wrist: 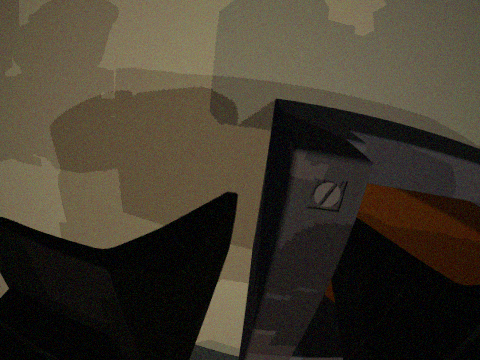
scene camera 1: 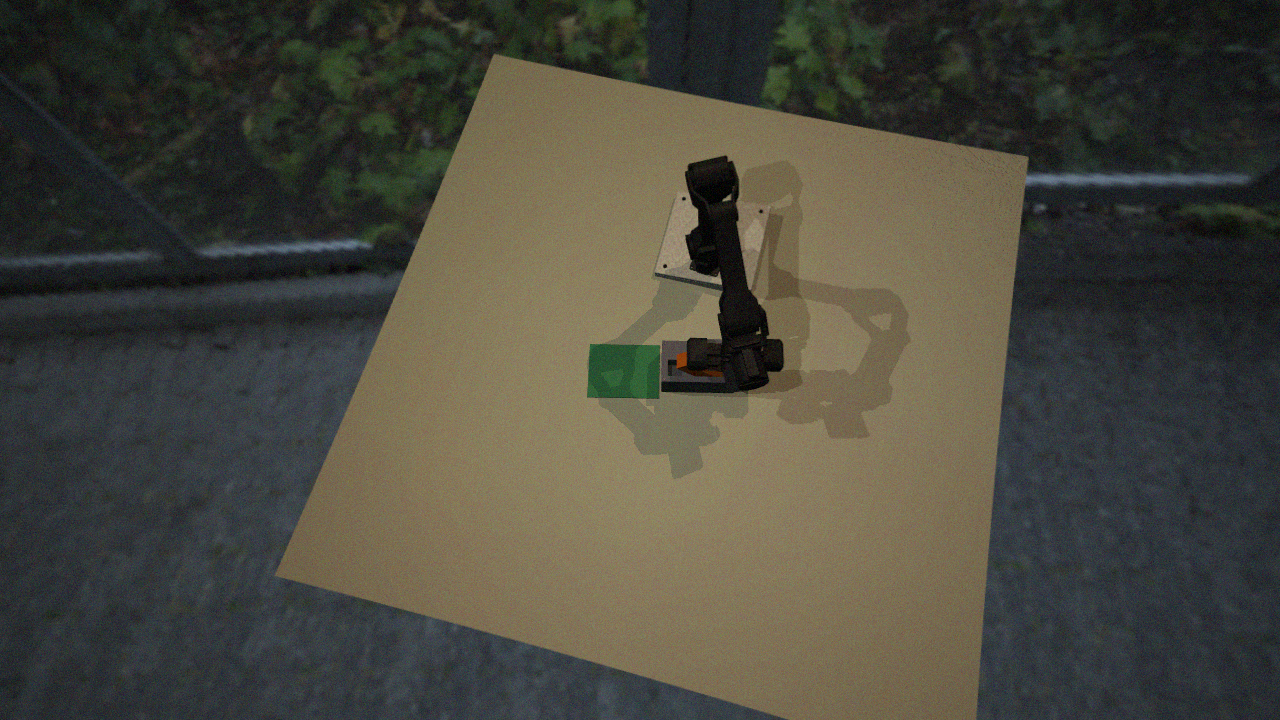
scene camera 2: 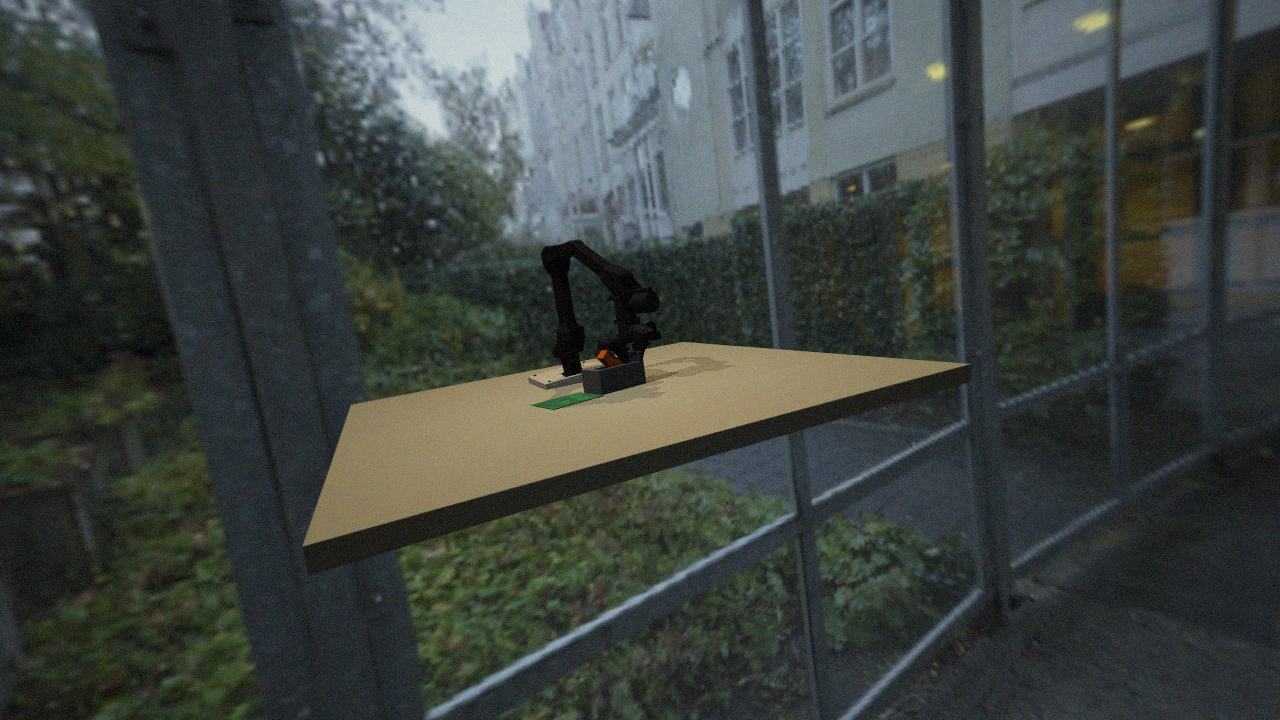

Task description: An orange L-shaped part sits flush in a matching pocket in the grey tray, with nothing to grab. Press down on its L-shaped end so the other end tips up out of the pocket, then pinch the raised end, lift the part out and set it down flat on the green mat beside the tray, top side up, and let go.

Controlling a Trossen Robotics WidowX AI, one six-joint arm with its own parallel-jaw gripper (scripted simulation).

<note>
I see my gripper (scene camera 1: 730, 369) and a green mat (scene camera 1: 615, 371).
My gripper shows as well in the wrist view (wrist: 283, 210) and in scene camera 2 (scene camera 2: 634, 369).
</note>
